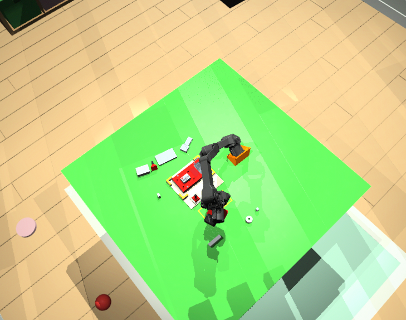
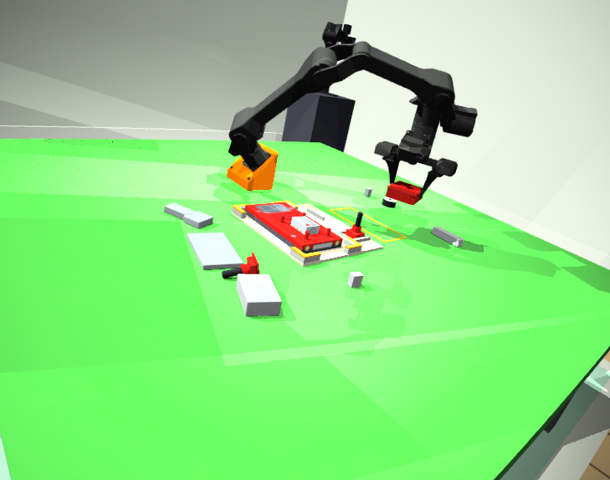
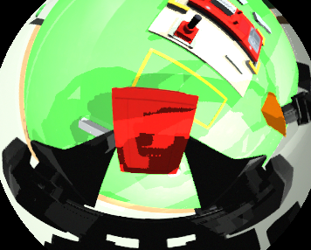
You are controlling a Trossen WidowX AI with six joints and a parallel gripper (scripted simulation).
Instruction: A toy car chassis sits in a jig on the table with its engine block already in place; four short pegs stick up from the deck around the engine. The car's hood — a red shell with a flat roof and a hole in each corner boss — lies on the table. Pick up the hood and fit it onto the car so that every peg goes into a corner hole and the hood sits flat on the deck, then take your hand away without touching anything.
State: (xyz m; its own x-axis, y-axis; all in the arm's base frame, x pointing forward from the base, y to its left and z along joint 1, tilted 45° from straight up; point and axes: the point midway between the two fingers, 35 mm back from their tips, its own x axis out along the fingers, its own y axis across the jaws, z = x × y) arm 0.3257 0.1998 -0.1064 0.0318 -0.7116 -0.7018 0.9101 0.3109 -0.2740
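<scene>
The grey engine block lies 280 mm to the right of my gripper tip and 70 mm below it. From my gripper tip the other things lie so: red hood: right at my gripper tip.
</scene>
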